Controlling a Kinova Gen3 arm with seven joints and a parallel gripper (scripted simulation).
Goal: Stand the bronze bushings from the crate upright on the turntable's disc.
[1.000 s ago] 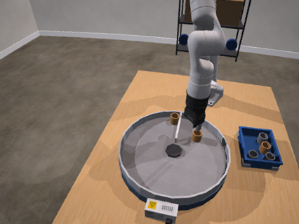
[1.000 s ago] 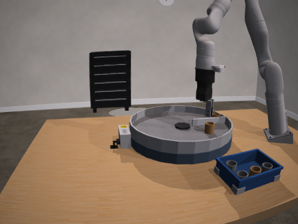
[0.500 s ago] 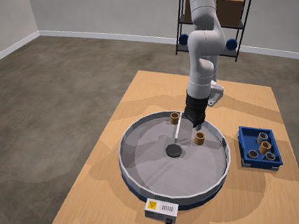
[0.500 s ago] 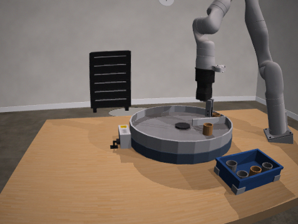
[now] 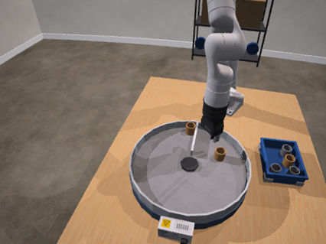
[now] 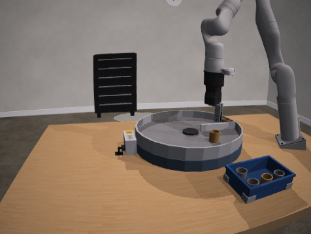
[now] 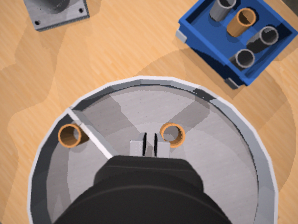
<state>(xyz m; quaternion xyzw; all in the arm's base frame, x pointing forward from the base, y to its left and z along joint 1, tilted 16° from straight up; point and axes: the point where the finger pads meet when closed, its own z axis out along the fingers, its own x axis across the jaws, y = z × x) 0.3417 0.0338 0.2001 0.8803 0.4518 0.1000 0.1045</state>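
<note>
Now: hand 260 mm to the right of the blue crate, 110 mm above it and 80 mm past it. From my hand the other things lie so: grey turntable disc 90 mm ahead, 80 mm below, 60 mm to the right.
</note>
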